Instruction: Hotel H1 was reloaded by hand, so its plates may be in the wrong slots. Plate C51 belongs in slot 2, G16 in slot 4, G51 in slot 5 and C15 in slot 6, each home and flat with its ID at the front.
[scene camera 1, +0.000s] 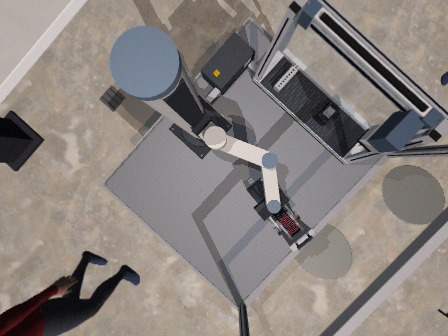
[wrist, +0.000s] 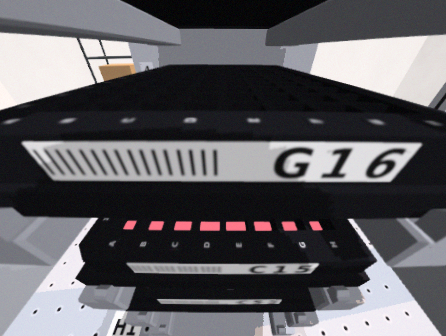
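Frame: origin at the arm's base, x left, y back, z up, level; centimetres.
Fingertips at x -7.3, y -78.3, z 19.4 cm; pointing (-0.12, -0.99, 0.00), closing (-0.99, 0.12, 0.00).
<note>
A point is followed by its place in that frame.
Hotel H1 (scene camera 1: 303, 240) {x -7.8, y -84.3, z 32.2 cm} (wrist: 102, 296) {x -2.8, y -69.7, z 18.0 cm} stands near the table edge, the arm's end over it. In the wrist view plate G16 (wrist: 245, 161) fills the middle, level, ID at the front. One level below is plate C15 (wrist: 220, 252) {x -6.2, y -70.1, z 19.1 cm}, ID at the front, red wells partly showing. Below it sits plate C51 (wrist: 220, 301) {x -6.1, y -69.8, z 15.2 cm}, its label small and blurred. My gripper (scene camera 1: 286, 221) {x -7.3, y -78.3, z 19.4 cm} (wrist: 225, 247) is shut on C15 by its sides; G16 hides much of the fingers. C15 lies low near its supports; any small gap is unclear. The top plate, G51 (scene camera 1: 289, 225) {x -7.2, y -76.6, z 25.9 cm}, shows red wells; its ID is hidden.
A small black device (scene camera 1: 257, 188) {x -4.2, y -53.9, z 7.2 cm} stands beside the hotel. A dark box with a yellow mark (scene camera 1: 227, 62) {x 39.0, y 11.4, z 12.8 cm} stands by the arm base. A large framed machine with a black deck (scene camera 1: 305, 102) {x 55.6, y -39.4, z 6.2 cm} stands at the upper right. An orange box (wrist: 117, 71) shows behind the hotel.
</note>
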